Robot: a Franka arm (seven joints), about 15 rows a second.
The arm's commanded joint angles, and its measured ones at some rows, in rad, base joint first. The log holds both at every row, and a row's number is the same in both.
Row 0, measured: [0.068 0.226 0.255 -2.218 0.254 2.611 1.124]
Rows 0 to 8, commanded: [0.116 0.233 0.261 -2.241 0.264 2.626 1.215]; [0.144 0.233 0.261 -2.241 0.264 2.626 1.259]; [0.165 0.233 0.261 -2.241 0.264 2.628 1.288]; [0.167 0.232 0.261 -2.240 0.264 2.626 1.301]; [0.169 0.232 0.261 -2.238 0.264 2.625 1.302]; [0.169 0.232 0.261 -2.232 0.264 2.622 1.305]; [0.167 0.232 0.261 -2.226 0.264 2.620 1.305]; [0.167 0.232 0.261 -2.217 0.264 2.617 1.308]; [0.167 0.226 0.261 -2.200 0.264 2.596 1.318]
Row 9, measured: [0.178 0.225 0.256 -2.215 0.254 2.610 1.306]
